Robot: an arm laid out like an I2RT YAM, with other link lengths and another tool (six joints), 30 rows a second.
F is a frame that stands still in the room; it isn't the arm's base.
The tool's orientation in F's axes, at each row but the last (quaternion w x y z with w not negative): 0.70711 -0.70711 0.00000 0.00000; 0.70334 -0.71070 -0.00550 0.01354; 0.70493 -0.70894 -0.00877 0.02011; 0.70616 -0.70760 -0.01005 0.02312
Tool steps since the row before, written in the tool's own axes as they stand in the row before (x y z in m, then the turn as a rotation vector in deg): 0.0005 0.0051 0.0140 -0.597 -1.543 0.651; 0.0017 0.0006 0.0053 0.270 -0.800 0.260; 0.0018 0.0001 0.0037 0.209 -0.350 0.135; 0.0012 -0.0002 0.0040 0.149 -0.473 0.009
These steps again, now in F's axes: 0.0005 0.0140 -0.0051 -0.597 0.651 1.543; 0.0015 0.0053 -0.0007 0.272 0.276 0.794; 0.0016 0.0038 -0.0001 0.209 0.146 0.346; 0.0010 0.0041 0.0002 0.157 0.017 0.470
